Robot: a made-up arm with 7 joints. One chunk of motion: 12 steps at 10 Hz.
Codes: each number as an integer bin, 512 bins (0 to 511) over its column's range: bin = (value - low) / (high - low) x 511, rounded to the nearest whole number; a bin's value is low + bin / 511 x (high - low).
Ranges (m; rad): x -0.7..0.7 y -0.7..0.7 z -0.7..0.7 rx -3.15..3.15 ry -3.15..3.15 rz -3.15..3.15
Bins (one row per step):
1: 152 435 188 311 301 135
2: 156 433 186 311 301 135
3: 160 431 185 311 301 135
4: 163 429 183 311 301 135
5: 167 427 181 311 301 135
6: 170 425 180 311 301 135
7: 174 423 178 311 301 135
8: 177 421 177 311 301 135
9: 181 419 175 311 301 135
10: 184 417 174 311 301 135
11: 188 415 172 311 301 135
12: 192 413 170 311 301 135
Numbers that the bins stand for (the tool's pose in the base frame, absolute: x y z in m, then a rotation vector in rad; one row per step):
1: -0.2836 0.4918 -0.1849 0.6842 0.5610 -1.4856
2: -0.2726 0.4863 -0.1904 0.6842 0.5610 -1.4856
3: -0.2616 0.4808 -0.1932 0.6842 0.5610 -1.4856
4: -0.2534 0.4753 -0.1986 0.6842 0.5610 -1.4856
5: -0.2425 0.4699 -0.2041 0.6842 0.5610 -1.4856
6: -0.2342 0.4644 -0.2068 0.6842 0.5610 -1.4856
7: -0.2233 0.4589 -0.2123 0.6842 0.5610 -1.4856
8: -0.2151 0.4534 -0.2151 0.6842 0.5610 -1.4856
9: -0.2041 0.4479 -0.2205 0.6842 0.5610 -1.4856
10: -0.1959 0.4425 -0.2233 0.6842 0.5610 -1.4856
11: -0.1849 0.4370 -0.2288 0.6842 0.5610 -1.4856
12: -0.1740 0.4315 -0.2342 0.6842 0.5610 -1.4856

